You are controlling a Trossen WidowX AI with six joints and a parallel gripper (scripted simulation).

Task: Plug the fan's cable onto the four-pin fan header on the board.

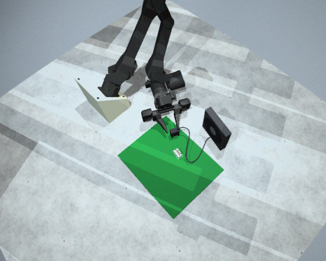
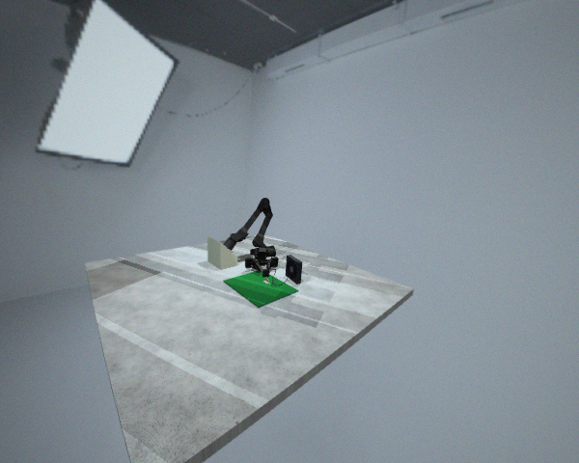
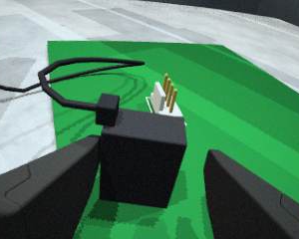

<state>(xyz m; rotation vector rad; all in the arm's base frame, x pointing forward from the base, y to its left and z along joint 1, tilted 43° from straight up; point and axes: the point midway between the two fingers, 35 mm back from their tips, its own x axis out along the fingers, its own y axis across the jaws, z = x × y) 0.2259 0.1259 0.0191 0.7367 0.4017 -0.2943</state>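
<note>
Now: gripper tip 10 mm short of the black plug and 10 mm above it. From my gripper tip the other things lie so: white four-pin fan header (70 mm ahead, 40 mm to the right, 30 mm below); then green board (70 mm ahead, 90 mm to the right, 50 mm below); then black cable (20 mm ahead, 20 mm to the left).
</note>
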